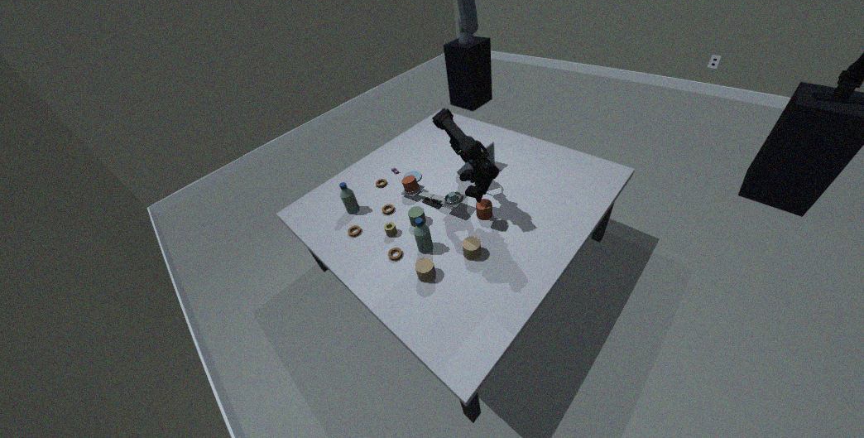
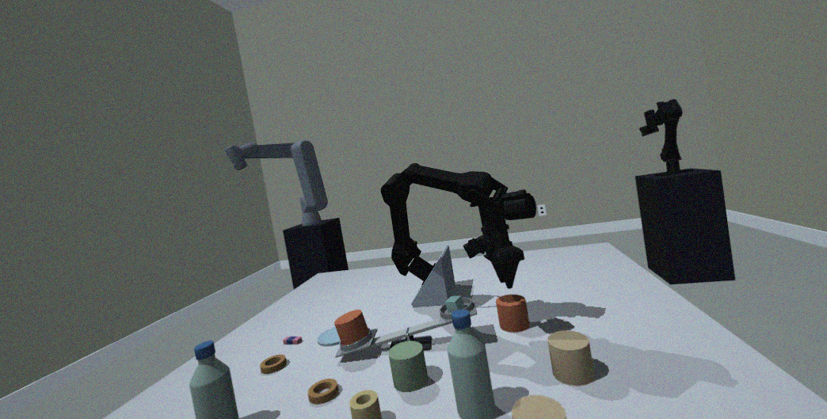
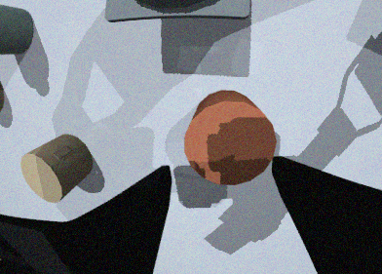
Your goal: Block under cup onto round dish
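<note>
Right now the teal block is 5 cm ahead of my gripper tip, 12 cm to the right of it and 2 cm below it. Also, from my gripper tip: green cylinder 19 cm ahead, 20 cm to the right, 7 cm below; then pink-and-blue object 2 cm ahead, 60 cm to the right, 10 cm below; then pale blue round dish 48 cm to the right, 10 cm below.
</note>
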